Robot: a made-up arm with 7 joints. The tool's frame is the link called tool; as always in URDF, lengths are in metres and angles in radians. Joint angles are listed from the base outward. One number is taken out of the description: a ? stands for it. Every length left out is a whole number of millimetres.
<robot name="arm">
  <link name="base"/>
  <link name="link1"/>
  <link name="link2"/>
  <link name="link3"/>
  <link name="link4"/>
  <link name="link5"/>
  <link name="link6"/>
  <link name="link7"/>
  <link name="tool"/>
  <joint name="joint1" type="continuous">
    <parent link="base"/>
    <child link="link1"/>
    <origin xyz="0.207 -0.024 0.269" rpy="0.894 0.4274 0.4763"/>
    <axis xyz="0 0 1"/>
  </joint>
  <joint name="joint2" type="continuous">
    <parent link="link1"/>
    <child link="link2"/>
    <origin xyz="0.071 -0.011 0" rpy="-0.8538 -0.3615 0.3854"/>
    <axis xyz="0 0 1"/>
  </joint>
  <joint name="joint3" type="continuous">
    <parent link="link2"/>
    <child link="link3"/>
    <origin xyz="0.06 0.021 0" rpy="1.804 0.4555 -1.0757"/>
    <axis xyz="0 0 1"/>
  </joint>
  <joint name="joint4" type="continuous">
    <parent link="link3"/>
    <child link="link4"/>
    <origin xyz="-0.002 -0.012 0" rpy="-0.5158 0.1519 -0.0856"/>
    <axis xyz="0 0 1"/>
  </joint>
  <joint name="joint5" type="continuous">
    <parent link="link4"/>
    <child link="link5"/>
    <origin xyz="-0.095 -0.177 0" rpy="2.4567 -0.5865 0.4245"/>
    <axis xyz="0 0 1"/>
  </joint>
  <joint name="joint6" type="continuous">
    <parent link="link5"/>
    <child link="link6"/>
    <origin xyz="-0.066 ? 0" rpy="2.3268 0.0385 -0.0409"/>
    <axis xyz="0 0 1"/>
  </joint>
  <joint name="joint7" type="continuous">
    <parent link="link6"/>
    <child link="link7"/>
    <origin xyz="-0.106 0.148 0"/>
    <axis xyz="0 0 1"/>
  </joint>
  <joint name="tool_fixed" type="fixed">
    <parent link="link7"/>
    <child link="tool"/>
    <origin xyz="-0.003 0.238 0" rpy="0 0 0.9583"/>
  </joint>
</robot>
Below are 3 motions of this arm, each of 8 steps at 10 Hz.
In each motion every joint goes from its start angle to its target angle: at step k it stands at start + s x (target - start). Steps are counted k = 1, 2, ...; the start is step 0. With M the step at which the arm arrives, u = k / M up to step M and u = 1 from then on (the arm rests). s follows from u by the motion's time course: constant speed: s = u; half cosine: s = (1 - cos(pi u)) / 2; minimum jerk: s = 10 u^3 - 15 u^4 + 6 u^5.
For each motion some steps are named. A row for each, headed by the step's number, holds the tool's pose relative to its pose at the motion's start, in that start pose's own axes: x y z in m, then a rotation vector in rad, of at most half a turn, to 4 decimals.
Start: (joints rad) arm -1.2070 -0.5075 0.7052 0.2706 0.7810 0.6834 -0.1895
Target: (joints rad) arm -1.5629 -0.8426 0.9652 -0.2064 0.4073 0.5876 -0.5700
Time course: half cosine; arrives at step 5
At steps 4, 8:
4: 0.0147 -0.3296 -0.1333 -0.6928 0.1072 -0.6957
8: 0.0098 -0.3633 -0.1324 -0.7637 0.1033 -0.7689

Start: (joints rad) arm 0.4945 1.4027 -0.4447 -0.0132 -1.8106 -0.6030 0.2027
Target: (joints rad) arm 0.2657 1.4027 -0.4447 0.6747 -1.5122 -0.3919 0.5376
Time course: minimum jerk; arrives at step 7
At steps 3, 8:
3: -0.0403 0.0235 -0.0646 -0.1516 0.0492 0.1087
8: -0.1163 0.0350 -0.1842 -0.3844 0.1894 0.2835

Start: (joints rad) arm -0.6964 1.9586 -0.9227 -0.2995 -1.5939 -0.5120 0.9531
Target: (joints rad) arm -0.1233 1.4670 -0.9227 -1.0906 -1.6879 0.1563 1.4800
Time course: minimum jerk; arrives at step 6
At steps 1, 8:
1: -0.0079 0.0123 0.0069 0.0175 0.0039 0.0412
8: -0.2672 0.1463 0.2531 0.3514 -0.1911 1.0835

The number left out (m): 0.307
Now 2 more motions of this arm.
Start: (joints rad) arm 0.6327 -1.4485 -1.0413 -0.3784 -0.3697 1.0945 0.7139
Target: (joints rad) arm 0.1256 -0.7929 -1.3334 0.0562 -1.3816 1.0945 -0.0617
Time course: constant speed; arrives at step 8
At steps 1, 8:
1: -0.0801 0.0065 -0.0711 -0.0368 0.1501 0.0052
8: -0.6894 -0.1151 -0.1419 -0.4325 0.9404 0.1608

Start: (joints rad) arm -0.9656 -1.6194 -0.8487 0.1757 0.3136 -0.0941 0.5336
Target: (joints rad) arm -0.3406 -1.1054 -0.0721 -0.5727 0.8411 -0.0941 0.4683
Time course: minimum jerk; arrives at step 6
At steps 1, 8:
1: -0.0150 0.0015 0.0014 0.0097 0.0389 -0.0042
8: -0.3179 -0.0299 0.1129 0.0457 0.9057 -0.1645

